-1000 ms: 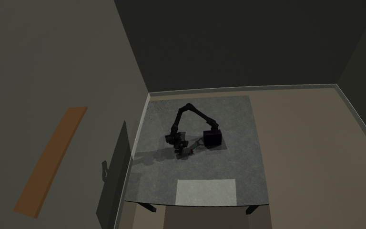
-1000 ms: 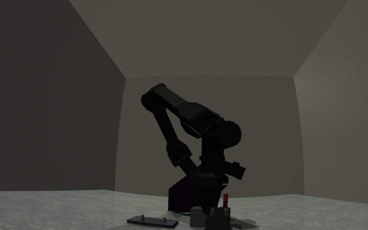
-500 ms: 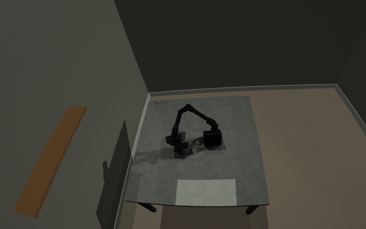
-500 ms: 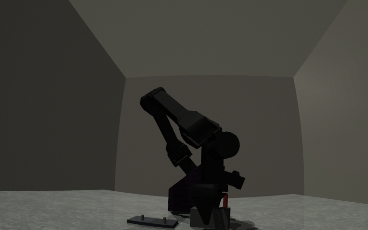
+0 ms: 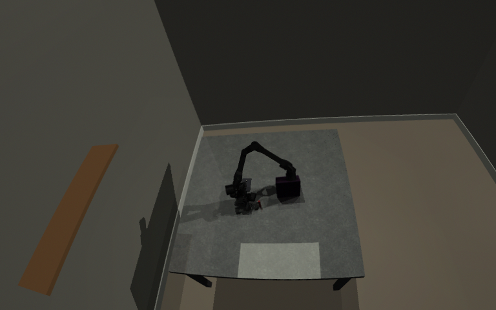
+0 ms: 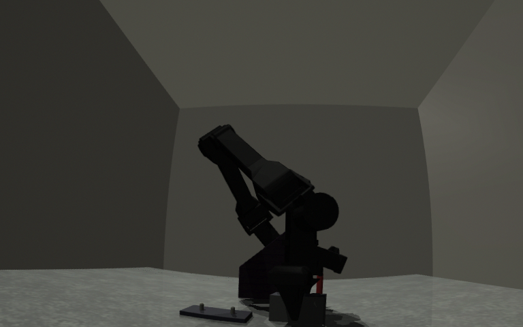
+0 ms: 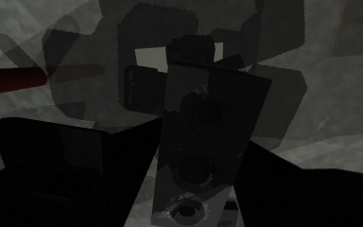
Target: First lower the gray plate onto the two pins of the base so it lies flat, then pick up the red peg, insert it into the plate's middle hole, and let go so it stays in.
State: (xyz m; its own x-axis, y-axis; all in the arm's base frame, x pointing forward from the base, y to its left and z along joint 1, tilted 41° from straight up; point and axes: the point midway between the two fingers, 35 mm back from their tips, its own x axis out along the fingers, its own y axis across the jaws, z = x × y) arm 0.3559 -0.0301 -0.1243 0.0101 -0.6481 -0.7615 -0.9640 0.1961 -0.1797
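The dark base lies 150 mm to the right of my gripper tip. Round my gripper tip: red peg: 110 mm behind, 50 mm to the left, 30 mm above; then gray plate: 30 mm above.
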